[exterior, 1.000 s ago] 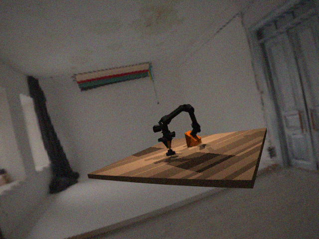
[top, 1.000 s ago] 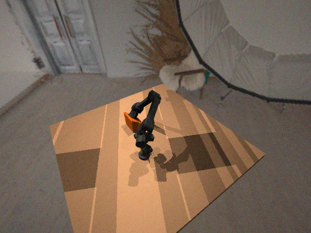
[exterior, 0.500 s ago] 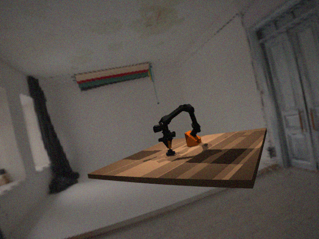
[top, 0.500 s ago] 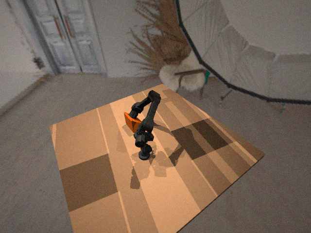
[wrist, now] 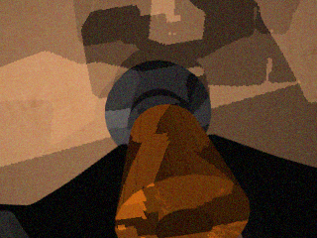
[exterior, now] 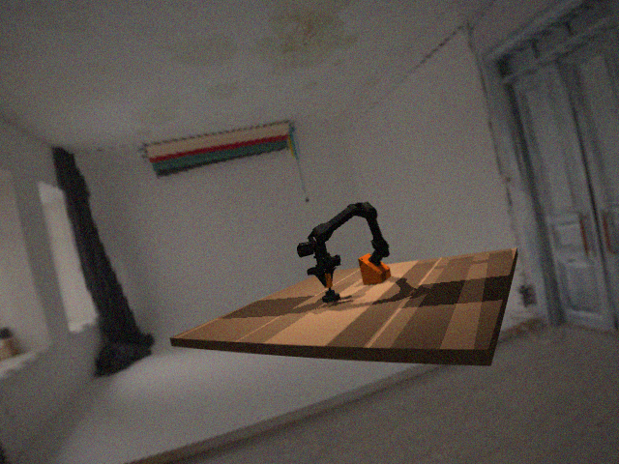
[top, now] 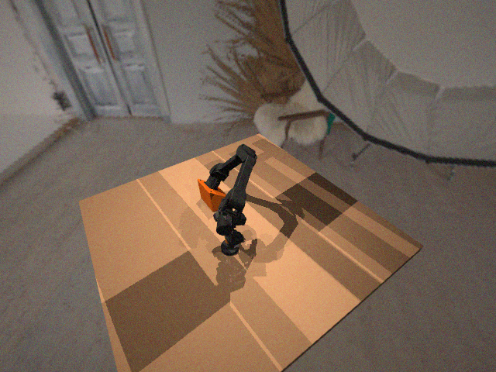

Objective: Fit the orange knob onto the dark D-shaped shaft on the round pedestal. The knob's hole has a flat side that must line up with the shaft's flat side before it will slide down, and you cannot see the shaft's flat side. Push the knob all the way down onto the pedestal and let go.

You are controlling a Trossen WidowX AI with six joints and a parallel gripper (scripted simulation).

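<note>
Right now the orange knob is 2 cm above my gripper tip. Round my gripper tip: pedestal (4 cm below).
</note>
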